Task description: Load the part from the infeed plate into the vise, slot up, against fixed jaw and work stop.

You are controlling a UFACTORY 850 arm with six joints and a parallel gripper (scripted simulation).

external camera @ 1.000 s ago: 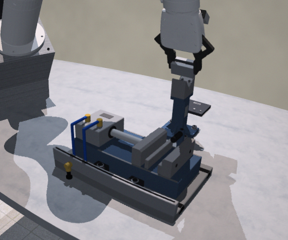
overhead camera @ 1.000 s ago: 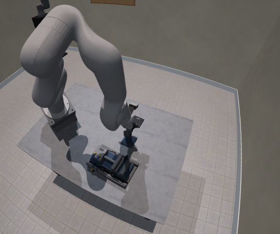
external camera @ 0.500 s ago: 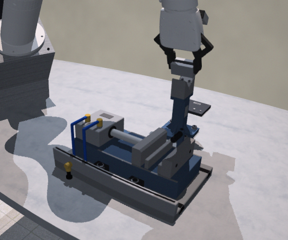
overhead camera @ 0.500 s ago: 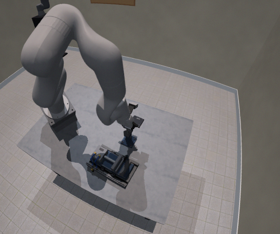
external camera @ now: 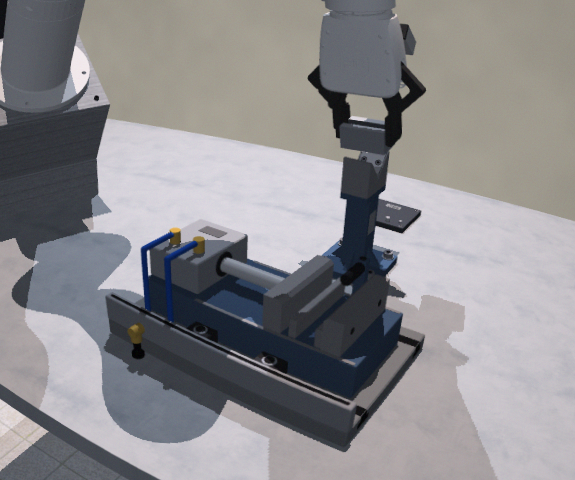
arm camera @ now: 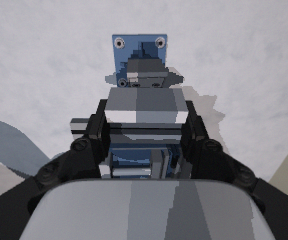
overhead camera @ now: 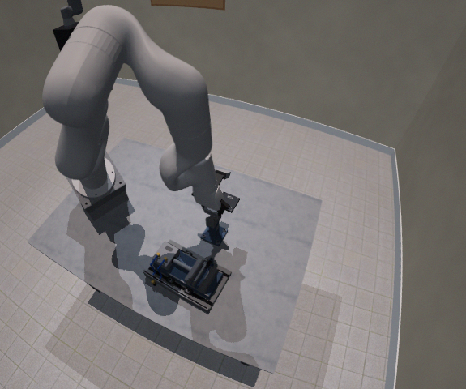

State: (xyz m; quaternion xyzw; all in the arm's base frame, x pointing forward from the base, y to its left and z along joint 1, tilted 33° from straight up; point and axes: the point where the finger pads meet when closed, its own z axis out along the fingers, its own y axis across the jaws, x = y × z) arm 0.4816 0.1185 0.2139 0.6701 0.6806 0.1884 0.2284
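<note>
Now: the part 1 cm below my hand. The rest, counted from my hand: black work stop (18 cm to the right, 11 cm below, 5 cm ahead); then cylinder rod (21 cm to the right, 12 cm below, 4 cm behind); then blue post (14 cm below).
</note>
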